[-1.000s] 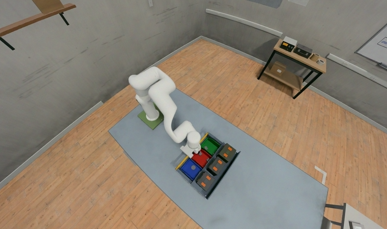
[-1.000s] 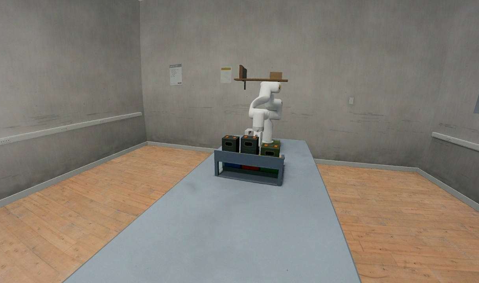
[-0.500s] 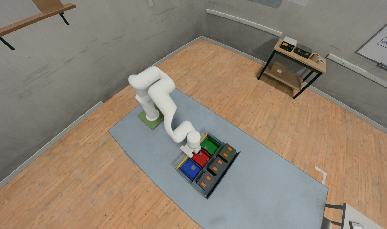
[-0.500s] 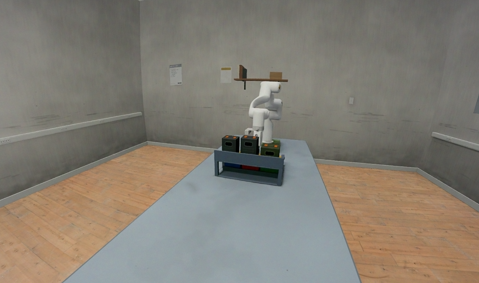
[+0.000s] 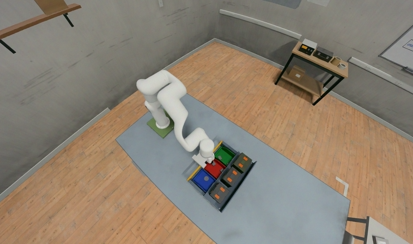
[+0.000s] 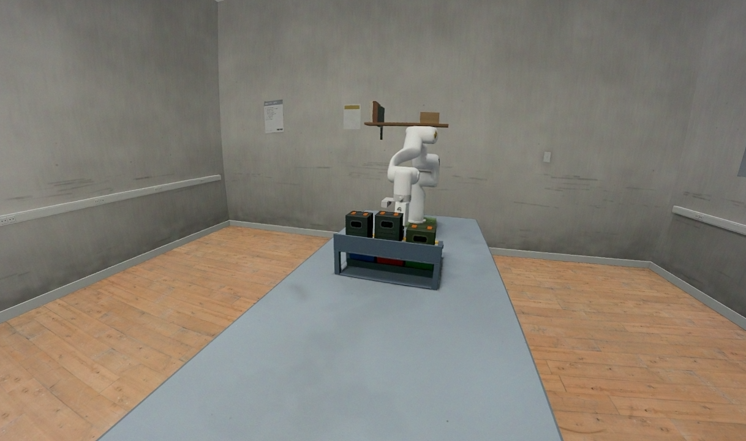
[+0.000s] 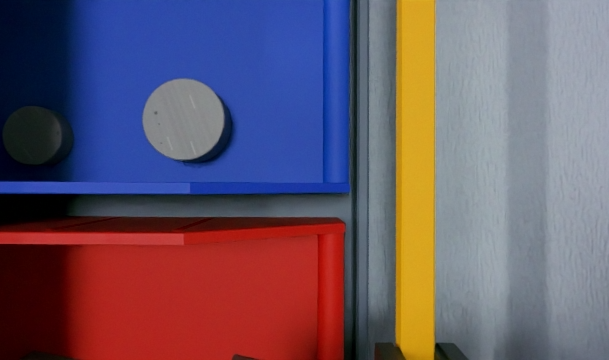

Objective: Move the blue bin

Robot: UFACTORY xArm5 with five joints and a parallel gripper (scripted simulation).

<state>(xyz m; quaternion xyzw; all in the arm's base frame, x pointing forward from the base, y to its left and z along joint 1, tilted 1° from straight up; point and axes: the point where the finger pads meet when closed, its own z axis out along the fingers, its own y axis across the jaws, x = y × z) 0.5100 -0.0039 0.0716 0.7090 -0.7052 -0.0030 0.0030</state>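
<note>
The red bin lies 11 cm ahead of my hand and 5 cm below it. From my hand the other things lie so: grey shelf: 13 cm ahead, 2 cm below; then yellow bar: 2 cm below; then grey disc: 8 cm ahead, 9 cm to the right, 7 cm below.
</note>
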